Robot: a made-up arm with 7 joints.
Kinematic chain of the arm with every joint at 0, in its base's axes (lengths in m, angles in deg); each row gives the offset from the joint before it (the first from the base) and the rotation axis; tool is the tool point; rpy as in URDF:
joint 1: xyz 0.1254 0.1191 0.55 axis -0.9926 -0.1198 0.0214
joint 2: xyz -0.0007 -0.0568 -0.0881 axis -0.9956 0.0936 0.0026
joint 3: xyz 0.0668 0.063 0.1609 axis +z
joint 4: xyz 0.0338 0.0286 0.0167 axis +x
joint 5: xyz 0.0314 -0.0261 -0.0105 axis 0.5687 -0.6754 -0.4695
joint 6: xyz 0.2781 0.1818 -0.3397 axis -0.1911 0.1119 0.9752
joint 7: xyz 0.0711 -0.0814 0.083 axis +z
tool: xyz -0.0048 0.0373 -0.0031 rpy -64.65 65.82 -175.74
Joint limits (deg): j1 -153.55..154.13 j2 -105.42..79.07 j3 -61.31..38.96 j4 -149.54..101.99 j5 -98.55..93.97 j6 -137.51..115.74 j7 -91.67..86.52
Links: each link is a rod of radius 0.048 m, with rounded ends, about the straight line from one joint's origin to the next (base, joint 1, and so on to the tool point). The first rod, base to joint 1, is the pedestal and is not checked.
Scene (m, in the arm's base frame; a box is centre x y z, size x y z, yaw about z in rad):
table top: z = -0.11
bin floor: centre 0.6 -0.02 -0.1 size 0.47 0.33 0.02 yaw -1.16
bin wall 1: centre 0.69 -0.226 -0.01 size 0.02 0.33 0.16 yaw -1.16
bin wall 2: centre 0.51 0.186 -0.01 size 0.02 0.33 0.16 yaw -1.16
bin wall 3: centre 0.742 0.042 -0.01 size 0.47 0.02 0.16 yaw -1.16
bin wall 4: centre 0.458 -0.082 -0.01 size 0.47 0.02 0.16 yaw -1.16
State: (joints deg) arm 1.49 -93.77 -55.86 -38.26 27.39 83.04 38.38
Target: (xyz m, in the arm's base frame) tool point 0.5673 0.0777 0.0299
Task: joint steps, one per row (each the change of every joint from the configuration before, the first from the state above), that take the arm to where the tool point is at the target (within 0.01 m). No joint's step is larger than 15 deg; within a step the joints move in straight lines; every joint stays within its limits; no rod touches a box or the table.
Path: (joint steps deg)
1: -14.78 -1.66 9.59 0.45 4.05 -0.21 0.05
2: -14.78 -1.67 9.58 0.46 4.06 -0.21 0.05
3: -14.78 -1.66 9.59 0.45 4.05 -0.21 0.04
4: -14.78 -1.67 9.59 0.45 4.05 -0.21 0.05
5: -14.79 -1.66 9.59 0.46 4.05 -0.21 0.05
6: -14.78 -1.67 9.58 0.45 4.06 -0.21 0.05
7: -14.78 -1.66 9.59 0.45 4.05 -0.21 0.04

